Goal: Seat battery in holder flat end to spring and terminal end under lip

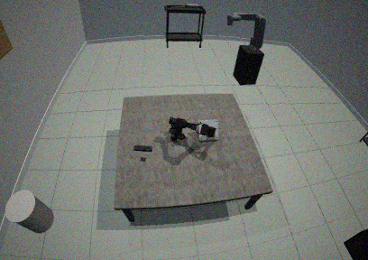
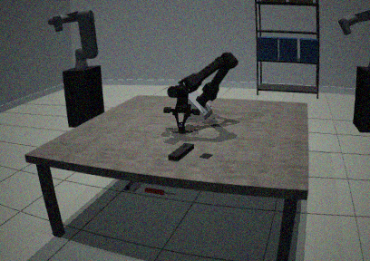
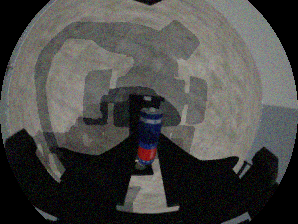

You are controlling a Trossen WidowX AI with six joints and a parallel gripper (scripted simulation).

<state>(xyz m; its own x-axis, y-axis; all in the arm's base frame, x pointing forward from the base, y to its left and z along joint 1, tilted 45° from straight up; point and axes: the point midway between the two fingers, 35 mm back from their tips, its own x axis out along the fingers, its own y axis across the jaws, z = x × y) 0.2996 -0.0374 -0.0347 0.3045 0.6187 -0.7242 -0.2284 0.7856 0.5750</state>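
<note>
My gripper tip is 1 cm below the battery. Also, from my gripper tip: dark square piece 33 cm ahead, 19 cm to the left, 1 cm below.
</note>
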